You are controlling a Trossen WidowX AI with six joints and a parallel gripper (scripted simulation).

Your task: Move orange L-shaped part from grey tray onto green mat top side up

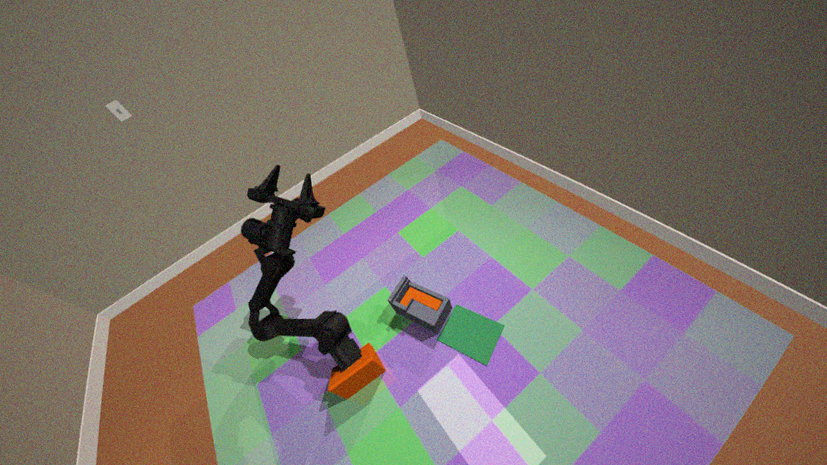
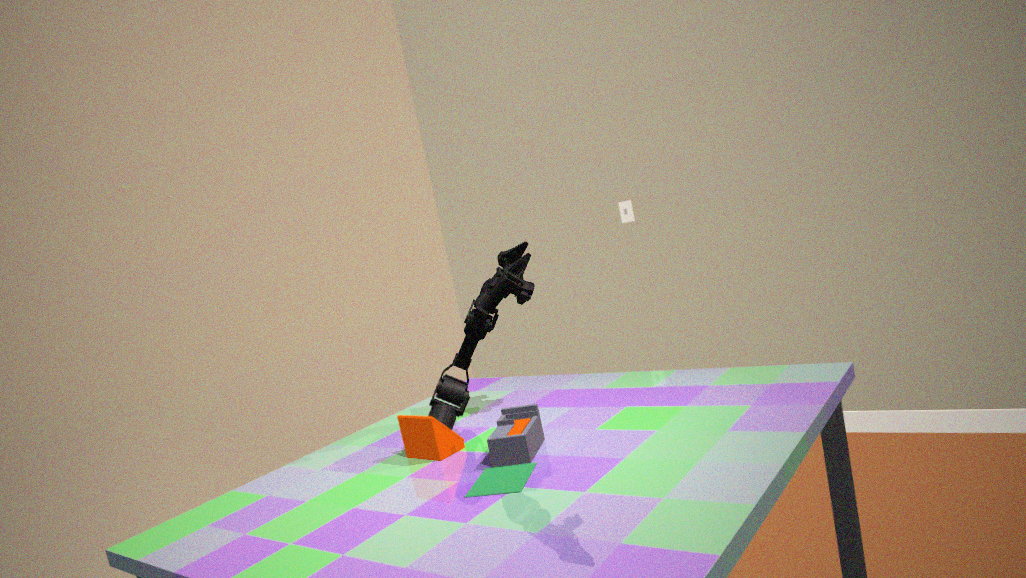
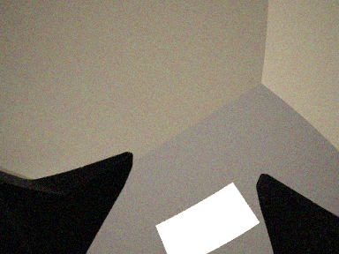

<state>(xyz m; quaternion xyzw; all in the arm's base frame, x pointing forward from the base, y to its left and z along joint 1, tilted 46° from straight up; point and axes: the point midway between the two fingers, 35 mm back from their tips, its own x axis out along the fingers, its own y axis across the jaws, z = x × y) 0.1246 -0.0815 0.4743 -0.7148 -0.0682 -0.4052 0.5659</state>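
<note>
My gripper tip is 40 cm above the orange L-shaped part, 29 cm to the left of it and 5 cm short of it. The rest, counted from my gripper tip: green mat 46 cm below, 44 cm to the right, 11 cm ahead; then tray 46 cm below, 30 cm to the right, 6 cm ahead.
</note>
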